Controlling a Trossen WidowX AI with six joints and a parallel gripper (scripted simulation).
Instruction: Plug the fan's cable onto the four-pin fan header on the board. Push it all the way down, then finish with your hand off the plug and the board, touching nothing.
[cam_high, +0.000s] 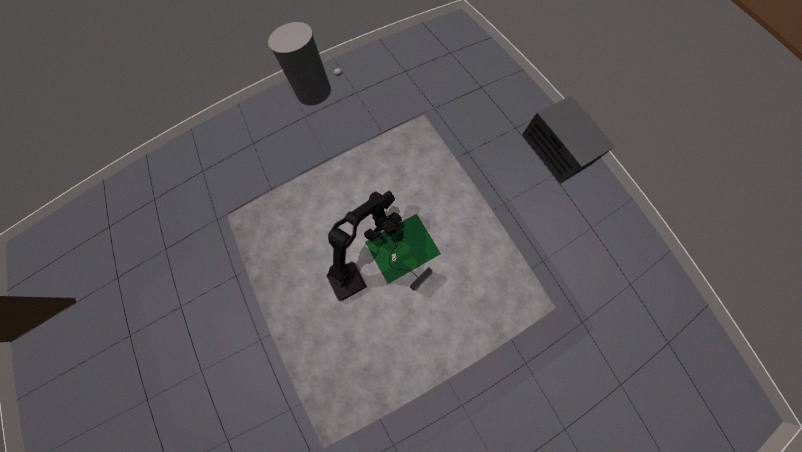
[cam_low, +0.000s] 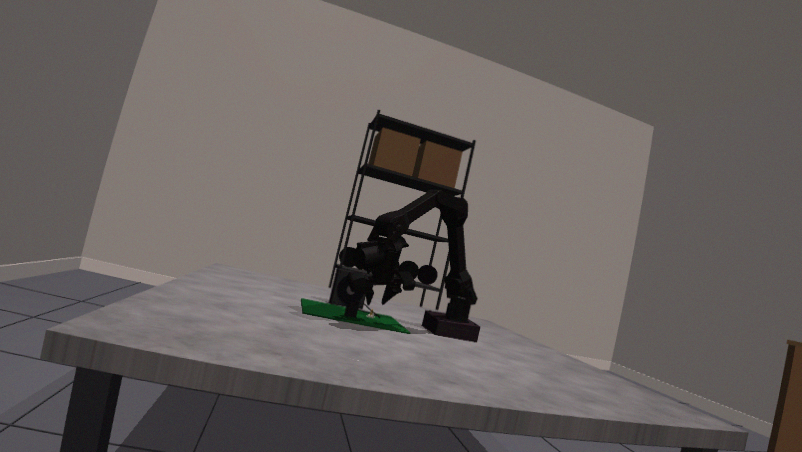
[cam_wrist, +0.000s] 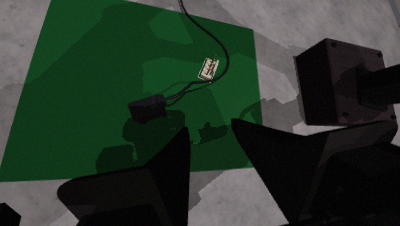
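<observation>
Now: gripper tip 60 mm short of the black plug, 10 mm to the left of it and 30 mm above it. From my gripper tip the other things lie so: black fan: 70 mm ahead, 230 mm to the right; then white four-pin header: 90 mm to the right, 60 mm below; then green board: 60 mm ahead, 60 mm to the right, 70 mm below.
</observation>
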